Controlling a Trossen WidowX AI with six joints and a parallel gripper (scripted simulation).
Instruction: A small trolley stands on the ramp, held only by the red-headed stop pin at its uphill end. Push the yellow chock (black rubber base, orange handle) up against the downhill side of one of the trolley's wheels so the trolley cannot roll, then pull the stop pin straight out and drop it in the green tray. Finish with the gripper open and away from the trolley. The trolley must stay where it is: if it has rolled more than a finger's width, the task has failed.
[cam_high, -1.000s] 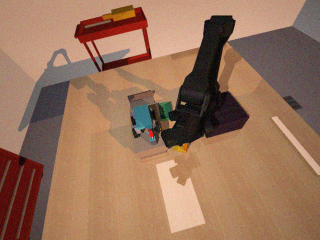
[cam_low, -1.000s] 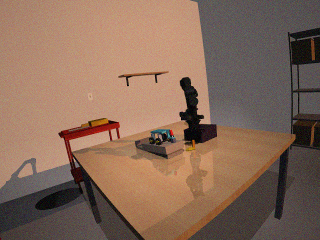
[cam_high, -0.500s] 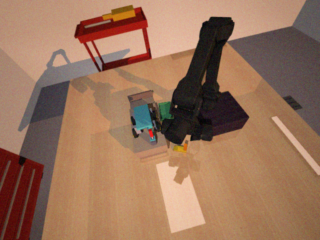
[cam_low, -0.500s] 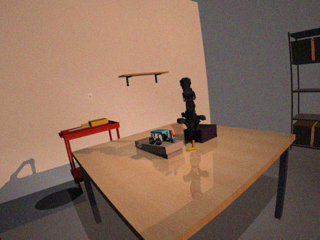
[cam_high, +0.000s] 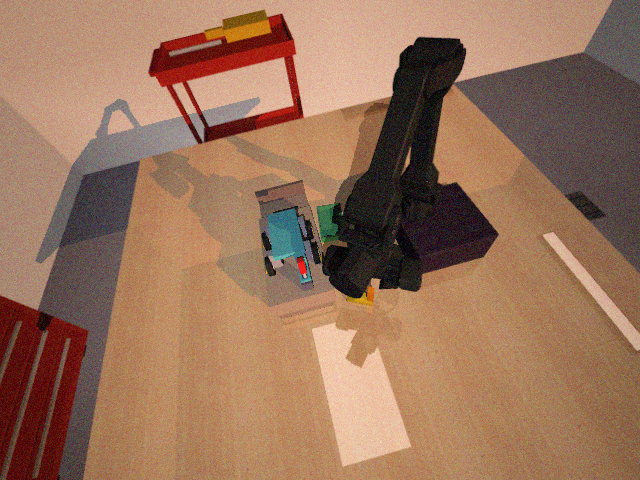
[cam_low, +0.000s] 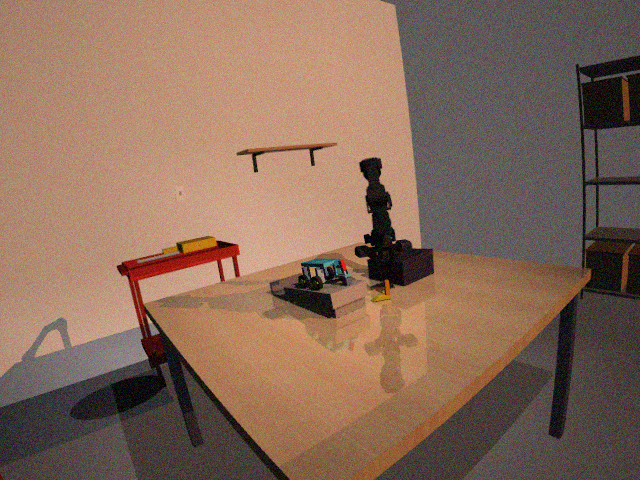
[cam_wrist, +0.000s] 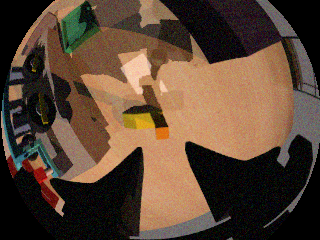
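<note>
Now: gripper tip 7 cm above the yellow chock, 2 cm short of it and 1 cm to the left of it. Also, from my gripper tip: trolley 16 cm to the right, 14 cm ahead, 2 cm above; red-headed stop pin 13 cm ahead, 6 cm to the right, 3 cm above; grey ramp 17 cm to the right, 14 cm ahead, 5 cm below.
</note>
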